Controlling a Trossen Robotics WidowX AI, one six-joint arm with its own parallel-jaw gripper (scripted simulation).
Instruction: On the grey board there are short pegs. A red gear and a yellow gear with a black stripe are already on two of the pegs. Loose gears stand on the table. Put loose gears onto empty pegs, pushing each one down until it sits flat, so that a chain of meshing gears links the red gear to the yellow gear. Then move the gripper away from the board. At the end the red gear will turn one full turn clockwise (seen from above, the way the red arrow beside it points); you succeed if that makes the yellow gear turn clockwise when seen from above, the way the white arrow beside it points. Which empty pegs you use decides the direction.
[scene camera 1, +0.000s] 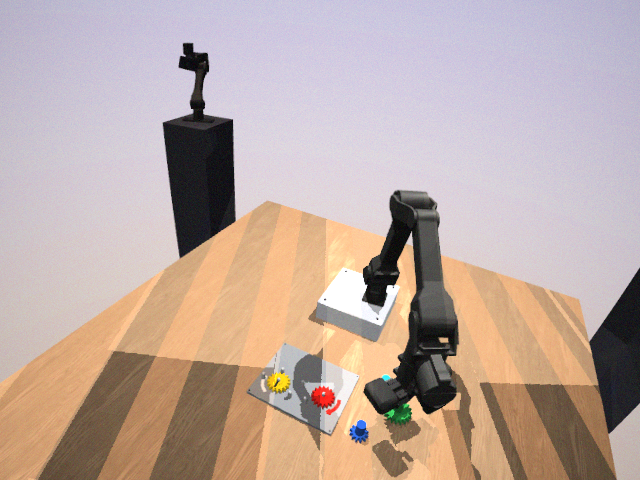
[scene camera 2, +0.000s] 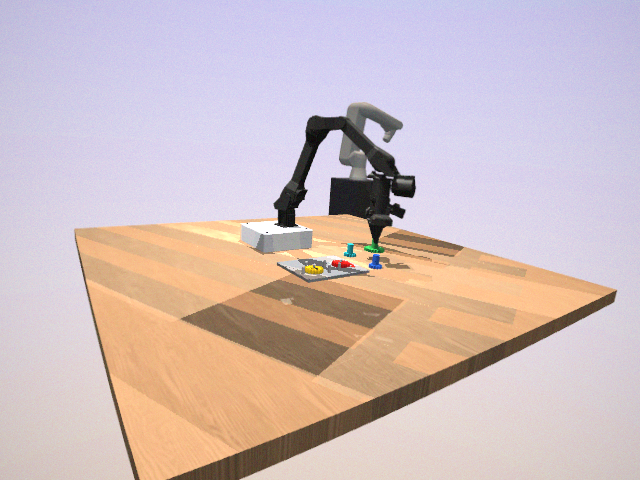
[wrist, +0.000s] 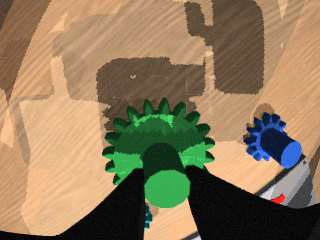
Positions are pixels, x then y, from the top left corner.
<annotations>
My gripper shows in scene camera 1 (399, 404), in scene camera 2 (375, 242) and in the wrist view (164, 175).
</annotations>
